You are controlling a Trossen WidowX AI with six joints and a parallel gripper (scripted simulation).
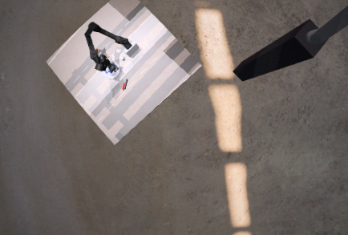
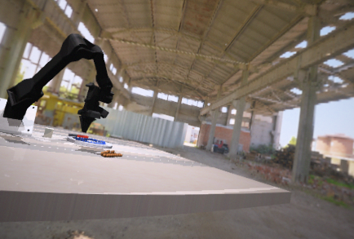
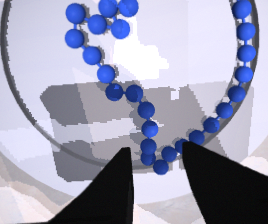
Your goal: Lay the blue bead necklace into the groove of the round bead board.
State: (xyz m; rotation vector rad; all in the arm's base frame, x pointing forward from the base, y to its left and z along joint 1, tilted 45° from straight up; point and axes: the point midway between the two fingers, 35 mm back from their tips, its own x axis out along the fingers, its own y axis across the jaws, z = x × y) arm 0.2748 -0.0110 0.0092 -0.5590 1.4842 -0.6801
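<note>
Right now my gripper tip is 40 mm short of the round white bead board and 40 mm above it. The rest, counted from my gripper tip: small white block 140 mm behind, 10 mm to the left, 30 mm below; then red pen-like object 60 mm ahead, 230 mm to the left, 40 mm below.
</note>
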